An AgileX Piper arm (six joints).
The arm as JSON. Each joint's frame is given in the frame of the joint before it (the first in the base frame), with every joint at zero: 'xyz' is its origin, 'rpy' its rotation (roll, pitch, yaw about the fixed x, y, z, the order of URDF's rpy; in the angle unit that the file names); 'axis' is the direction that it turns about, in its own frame. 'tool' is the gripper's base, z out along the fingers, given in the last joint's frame.
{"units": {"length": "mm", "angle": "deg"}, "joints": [
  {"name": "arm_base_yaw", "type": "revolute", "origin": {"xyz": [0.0, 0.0, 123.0], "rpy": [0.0, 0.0, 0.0]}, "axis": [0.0, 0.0, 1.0]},
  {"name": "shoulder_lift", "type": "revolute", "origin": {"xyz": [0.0, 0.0, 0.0], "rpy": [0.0, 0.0, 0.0]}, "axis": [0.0, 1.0, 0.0]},
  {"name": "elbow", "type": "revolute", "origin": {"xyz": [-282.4, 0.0, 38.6], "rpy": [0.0, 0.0, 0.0]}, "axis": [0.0, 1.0, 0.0]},
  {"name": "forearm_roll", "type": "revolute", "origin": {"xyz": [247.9, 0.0, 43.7], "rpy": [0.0, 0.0, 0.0]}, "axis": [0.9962, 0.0, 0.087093]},
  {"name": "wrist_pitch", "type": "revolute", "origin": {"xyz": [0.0, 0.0, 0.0], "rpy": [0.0, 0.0, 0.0]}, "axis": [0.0, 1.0, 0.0]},
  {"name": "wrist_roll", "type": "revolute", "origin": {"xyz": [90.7, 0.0, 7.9], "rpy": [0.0, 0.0, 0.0]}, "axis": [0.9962, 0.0, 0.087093]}
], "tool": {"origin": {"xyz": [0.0, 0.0, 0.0], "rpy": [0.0, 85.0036, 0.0]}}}
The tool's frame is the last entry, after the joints.
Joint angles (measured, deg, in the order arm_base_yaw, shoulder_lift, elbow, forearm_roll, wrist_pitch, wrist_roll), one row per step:
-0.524 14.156 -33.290 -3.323 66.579 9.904
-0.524 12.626 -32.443 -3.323 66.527 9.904
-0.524 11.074 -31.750 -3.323 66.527 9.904
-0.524 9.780 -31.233 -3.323 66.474 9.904
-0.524 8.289 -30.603 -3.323 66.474 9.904
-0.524 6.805 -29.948 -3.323 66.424 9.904
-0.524 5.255 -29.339 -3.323 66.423 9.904
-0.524 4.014 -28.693 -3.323 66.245 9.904
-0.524 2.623 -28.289 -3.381 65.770 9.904
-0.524 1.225 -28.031 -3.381 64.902 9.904
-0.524 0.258 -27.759 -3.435 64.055 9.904
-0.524 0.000 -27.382 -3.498 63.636 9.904
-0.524 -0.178 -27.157 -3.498 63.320 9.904
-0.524 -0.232 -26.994 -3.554 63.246 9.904
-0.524 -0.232 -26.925 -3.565 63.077 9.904
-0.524 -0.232 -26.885 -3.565 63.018 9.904
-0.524 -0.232 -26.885 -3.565 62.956 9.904
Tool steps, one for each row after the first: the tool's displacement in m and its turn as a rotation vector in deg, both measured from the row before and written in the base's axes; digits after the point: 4 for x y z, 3 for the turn. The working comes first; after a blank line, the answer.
Tool pose at each row, in the base's axes (x y z in m, rotation vector in deg; the steps are taken from these numbers as rounded here):
0.0226 -0.0050 0.2907 12.052 131.791 0.586
0.0191 -0.0050 0.2871 12.009 131.059 0.654
0.0155 -0.0050 0.2841 11.962 130.203 0.733
0.0126 -0.0050 0.2819 11.913 129.376 0.808
0.0093 -0.0049 0.2791 11.865 128.519 0.886
0.0063 -0.0049 0.2761 11.813 127.643 0.965
0.0031 -0.0049 0.2732 11.761 126.704 1.049
0.0010 -0.0048 0.2703 11.705 125.935 1.117
-0.0015 -0.0049 0.2690 11.593 124.478 1.172
-0.0038 -0.0048 0.2688 11.419 122.482 1.341
-0.0051 -0.0049 0.2686 11.276 120.947 1.403
-0.0047 -0.0049 0.2673 11.233 120.646 1.350
-0.0045 -0.0049 0.2666 11.195 120.380 1.372
-0.0042 -0.0050 0.2659 11.194 120.412 1.301
-0.0040 -0.0050 0.2658 11.177 120.313 1.295
-0.0038 -0.0050 0.2657 11.172 120.294 1.297
-0.0038 -0.0050 0.2658 11.164 120.233 1.302

-0.0035 0.0000 -0.0036 -0.008 -0.735 0.002
-0.0036 0.0000 -0.0030 -0.008 -0.859 0.000
-0.0029 0.0000 -0.0022 -0.009 -0.830 0.002
-0.0033 0.0001 -0.0028 -0.008 -0.860 0.001
-0.0030 0.0000 -0.0030 -0.009 -0.879 0.003
-0.0032 0.0000 -0.0029 -0.009 -0.942 0.000
-0.0021 0.0001 -0.0029 -0.012 -0.773 0.009
-0.0025 -0.0001 -0.0013 -0.078 -1.460 -0.005
-0.0023 0.0001 -0.0002 -0.045 -2.007 0.044
-0.0013 -0.0001 -0.0002 -0.086 -1.540 0.014
0.0004 0.0000 -0.0013 -0.070 -0.299 -0.013
0.0002 0.0000 -0.0007 -0.012 -0.268 0.017
0.0003 -0.0001 -0.0007 -0.050 0.036 -0.026
0.0002 0.0000 -0.0001 -0.016 -0.099 0.002
0.0002 0.0000 -0.0001 -0.002 -0.019 0.003
0.0000 0.0000 0.0001 -0.003 -0.061 0.003

